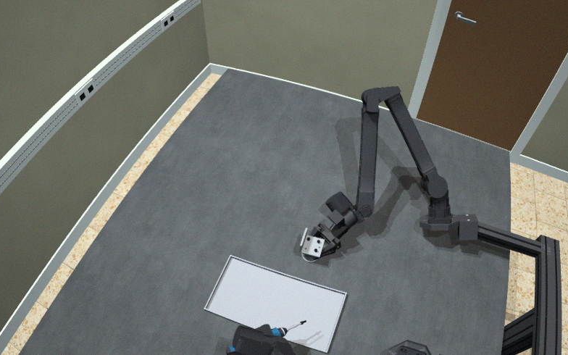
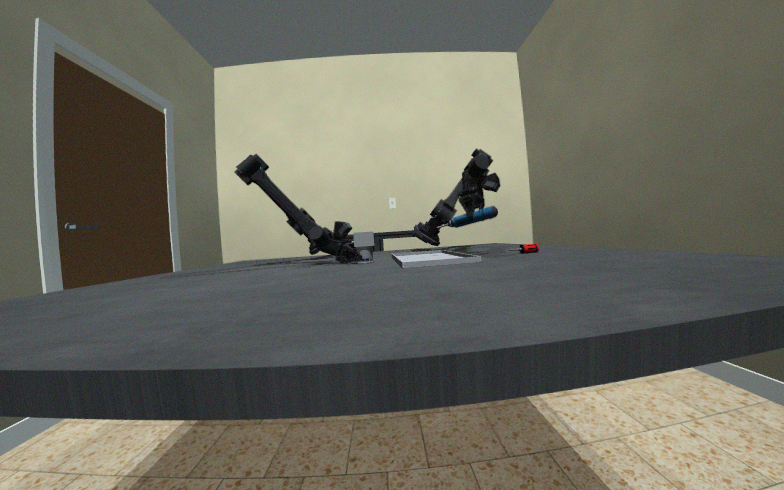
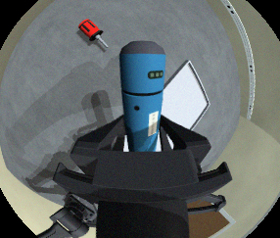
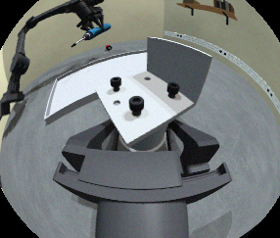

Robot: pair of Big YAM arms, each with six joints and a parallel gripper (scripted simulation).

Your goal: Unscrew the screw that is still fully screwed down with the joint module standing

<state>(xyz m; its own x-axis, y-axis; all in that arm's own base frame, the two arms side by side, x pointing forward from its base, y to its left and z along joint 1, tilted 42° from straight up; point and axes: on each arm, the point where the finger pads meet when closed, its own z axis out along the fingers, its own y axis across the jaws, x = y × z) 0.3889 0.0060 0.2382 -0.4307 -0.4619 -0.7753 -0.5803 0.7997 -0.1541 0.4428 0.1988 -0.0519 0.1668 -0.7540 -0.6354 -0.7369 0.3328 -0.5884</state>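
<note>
My right hand is 50 mm below the grey bracket. The rest, counted from my right hand: flat white tray (220 mm to the left, 40 mm ahead, 20 mm below); then red-handled screwdriver (550 mm to the left, 100 mm ahead, 10 mm below).
</note>
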